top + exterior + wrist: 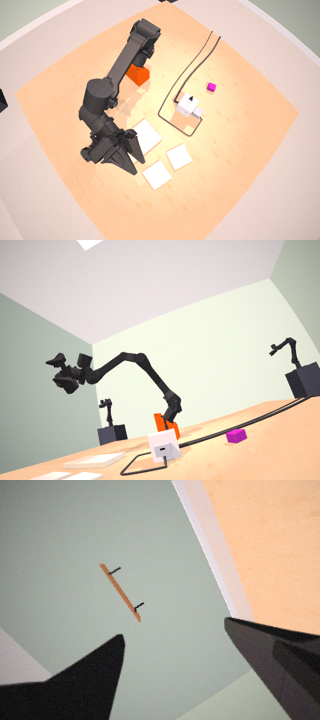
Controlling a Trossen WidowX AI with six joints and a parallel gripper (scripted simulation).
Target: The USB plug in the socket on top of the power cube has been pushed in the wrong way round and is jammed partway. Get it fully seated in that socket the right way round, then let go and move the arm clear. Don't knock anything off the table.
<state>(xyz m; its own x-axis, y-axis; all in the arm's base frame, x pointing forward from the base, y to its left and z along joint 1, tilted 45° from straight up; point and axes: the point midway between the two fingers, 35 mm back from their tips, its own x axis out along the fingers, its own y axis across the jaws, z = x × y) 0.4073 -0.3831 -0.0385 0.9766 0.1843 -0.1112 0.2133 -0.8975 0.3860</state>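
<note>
Right now my gripper tip is 38 cm to the right of the dark USB plug, 28 cm above it and 10 cm past it. Also, from my gripper tip: magenta block 56 cm to the left, 36 cm below, 9 cm behind; then USB socket 38 cm to the left, 30 cm below, 10 cm behind.
</note>
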